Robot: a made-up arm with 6 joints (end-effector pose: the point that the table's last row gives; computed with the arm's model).
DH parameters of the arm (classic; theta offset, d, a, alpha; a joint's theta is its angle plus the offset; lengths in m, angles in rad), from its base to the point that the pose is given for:
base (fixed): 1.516 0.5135 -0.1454 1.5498
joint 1: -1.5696 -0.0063 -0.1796 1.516
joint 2: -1.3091 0 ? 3.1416
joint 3: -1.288 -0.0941 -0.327 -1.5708
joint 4: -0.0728 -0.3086 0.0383 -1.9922
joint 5: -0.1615 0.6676 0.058 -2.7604
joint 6: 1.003 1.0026 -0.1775 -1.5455
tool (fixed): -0.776 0.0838 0 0
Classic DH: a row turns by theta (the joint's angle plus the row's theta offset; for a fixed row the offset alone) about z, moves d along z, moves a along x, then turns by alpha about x.
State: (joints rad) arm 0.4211 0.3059 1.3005 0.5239 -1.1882 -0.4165
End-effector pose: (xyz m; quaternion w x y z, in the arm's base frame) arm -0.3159 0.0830 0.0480 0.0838 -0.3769 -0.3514 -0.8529
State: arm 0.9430 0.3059 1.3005 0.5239 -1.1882 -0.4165
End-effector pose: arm -0.3084 0.2835 0.2142 0.1776 -0.3286 -0.1230 -0.9194
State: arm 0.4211 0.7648 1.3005 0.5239 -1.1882 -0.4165
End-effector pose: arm 0.0234 0.1108 -0.0031 0.0694 0.2222 0.3220 0.9177
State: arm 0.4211 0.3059 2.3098 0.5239 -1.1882 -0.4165
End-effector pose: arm -0.7220 0.0250 0.1645 0.3942 -0.6376 -0.3504 -0.5615
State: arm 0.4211 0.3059 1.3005 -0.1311 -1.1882 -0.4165
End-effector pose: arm -0.1755 0.3007 0.2525 0.0200 0.5212 0.0781 0.8496
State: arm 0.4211 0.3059 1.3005 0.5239 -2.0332 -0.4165
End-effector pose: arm -0.4721 -0.1629 0.2359 0.2414 -0.5438 -0.5634 -0.5733
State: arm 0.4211 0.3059 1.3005 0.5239 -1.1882 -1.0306
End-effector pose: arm -0.2808 0.1045 0.1593 0.0693 -0.1903 -0.1392 -0.9693
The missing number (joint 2, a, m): 0.4624
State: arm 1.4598 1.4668 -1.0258 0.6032 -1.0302 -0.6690
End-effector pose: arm -0.2109 -0.2194 0.5602 0.9127 -0.3812 -0.1467 0.0121
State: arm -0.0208 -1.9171 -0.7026 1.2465 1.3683 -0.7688
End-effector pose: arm 0.2830 0.1686 1.0468 0.0233 0.3663 0.3583 -0.8584
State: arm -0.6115 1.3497 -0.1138 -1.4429 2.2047 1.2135
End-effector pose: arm -0.4484 -0.7026 0.7354 0.3154 0.1750 0.8820 -0.3032
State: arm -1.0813 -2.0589 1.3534 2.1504 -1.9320 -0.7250
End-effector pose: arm -0.1227 -0.0843 1.1816 0.7842 -0.6150 -0.0616 0.0552
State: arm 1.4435 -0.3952 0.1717 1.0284 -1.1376 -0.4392
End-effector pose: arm -0.1904 -0.0352 0.2685 0.0297 -0.0688 -0.0297 -0.9967
